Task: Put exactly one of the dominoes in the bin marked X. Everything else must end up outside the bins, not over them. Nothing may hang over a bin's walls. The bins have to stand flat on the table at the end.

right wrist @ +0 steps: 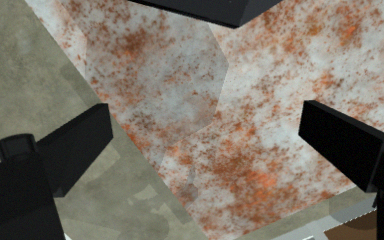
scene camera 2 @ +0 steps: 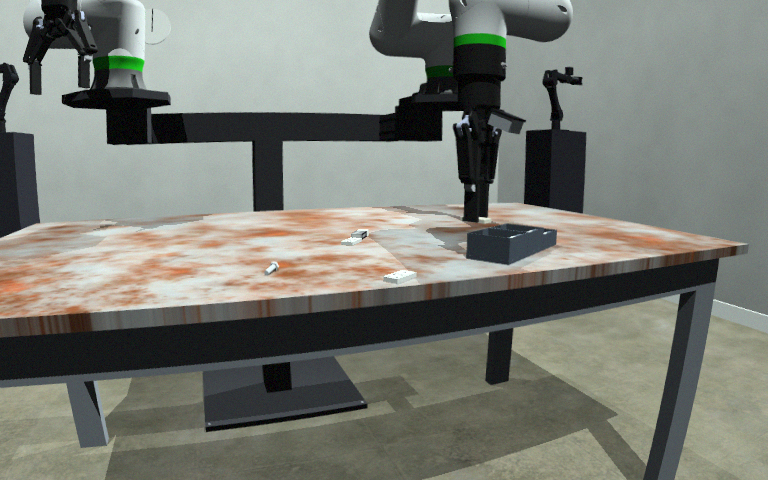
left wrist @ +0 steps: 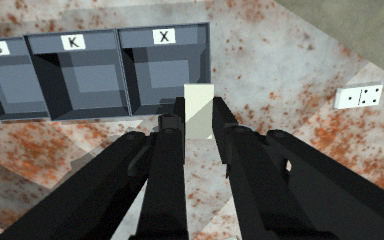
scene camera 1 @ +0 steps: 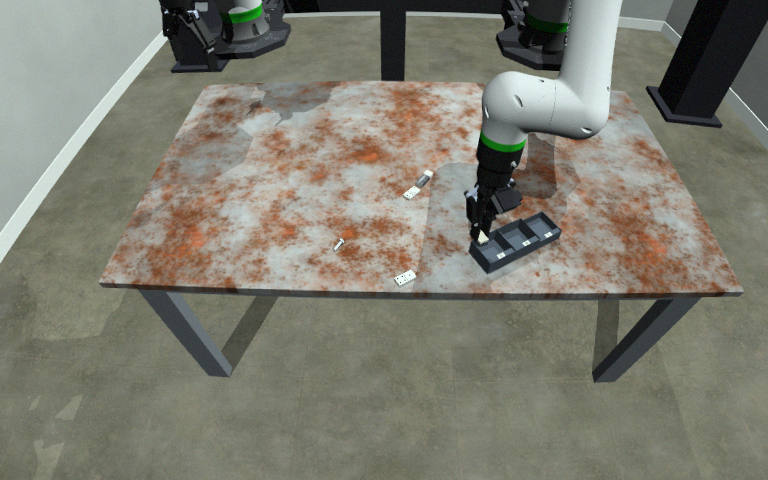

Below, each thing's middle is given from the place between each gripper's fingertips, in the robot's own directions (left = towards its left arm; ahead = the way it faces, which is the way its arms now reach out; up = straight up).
Scene:
My left hand is 110 mm to the right of the dark three-bin tray (scene camera 1: 498, 251), 80 mm above it and 30 mm past it. Also, from my left hand: plain cream domino (left wrist: 199, 97) 30 mm below.
The plain cream domino lies 80 cm to the left of my right hand (scene camera 2: 59, 91), 34 cm ahead of it and 28 cm below it. Round my right hand: dark three-bin tray: 91 cm to the left, 33 cm below, 31 cm ahead.

